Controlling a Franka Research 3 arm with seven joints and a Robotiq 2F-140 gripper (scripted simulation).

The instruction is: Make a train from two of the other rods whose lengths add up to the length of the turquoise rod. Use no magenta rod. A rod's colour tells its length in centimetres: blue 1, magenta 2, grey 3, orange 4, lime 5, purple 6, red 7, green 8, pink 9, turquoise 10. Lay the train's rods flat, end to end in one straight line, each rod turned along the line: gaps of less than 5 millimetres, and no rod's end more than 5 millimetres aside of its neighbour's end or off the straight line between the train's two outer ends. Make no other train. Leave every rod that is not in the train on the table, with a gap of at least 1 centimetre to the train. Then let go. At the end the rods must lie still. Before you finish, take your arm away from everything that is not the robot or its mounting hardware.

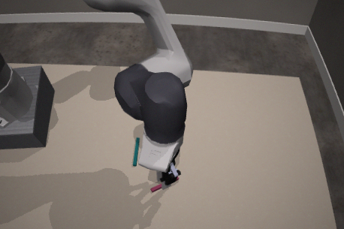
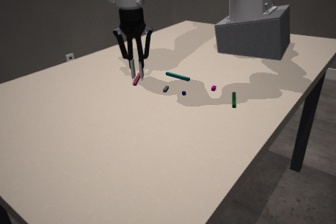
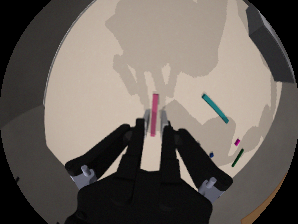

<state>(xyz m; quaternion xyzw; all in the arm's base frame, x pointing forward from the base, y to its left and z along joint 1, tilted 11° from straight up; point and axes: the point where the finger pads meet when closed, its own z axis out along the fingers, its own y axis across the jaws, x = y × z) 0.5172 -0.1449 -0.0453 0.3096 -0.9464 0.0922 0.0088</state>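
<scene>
My hand is 4 cm above the pink rod. Round my hand: blue rod: 20 cm to the left, 4 cm below, 1 cm behind; then turquoise rod: 10 cm to the left, 10 cm behind, 4 cm below; then grey rod: 13 cm to the left, 4 cm below.
</scene>
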